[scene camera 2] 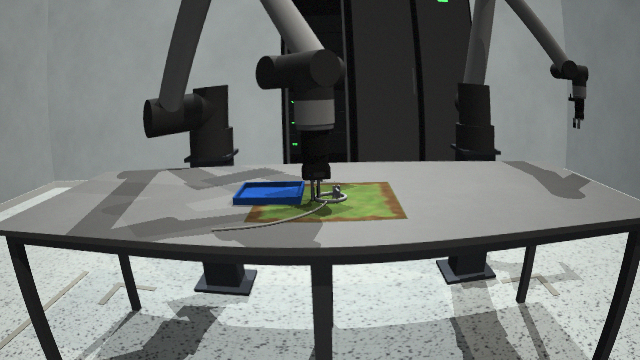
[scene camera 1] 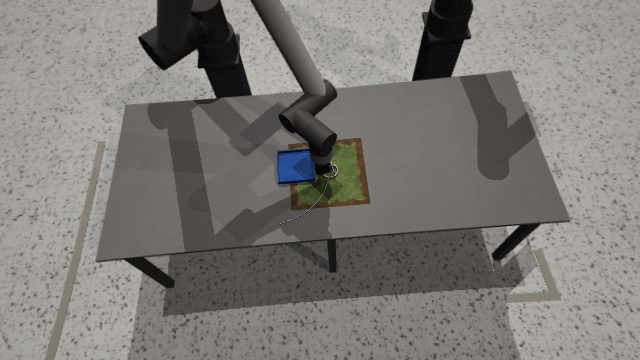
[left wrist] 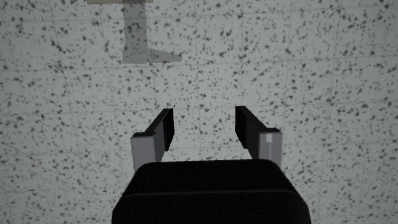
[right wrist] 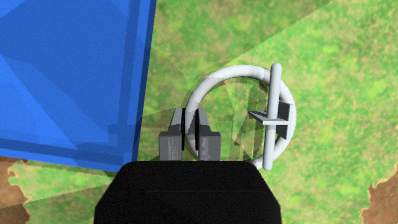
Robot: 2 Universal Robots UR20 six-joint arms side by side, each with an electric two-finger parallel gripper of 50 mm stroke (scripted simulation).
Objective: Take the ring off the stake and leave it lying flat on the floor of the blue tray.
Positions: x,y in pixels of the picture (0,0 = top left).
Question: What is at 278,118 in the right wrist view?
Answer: A grey stake.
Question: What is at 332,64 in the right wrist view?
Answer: A green mat.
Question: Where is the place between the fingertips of my left gripper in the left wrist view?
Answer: At 204,120
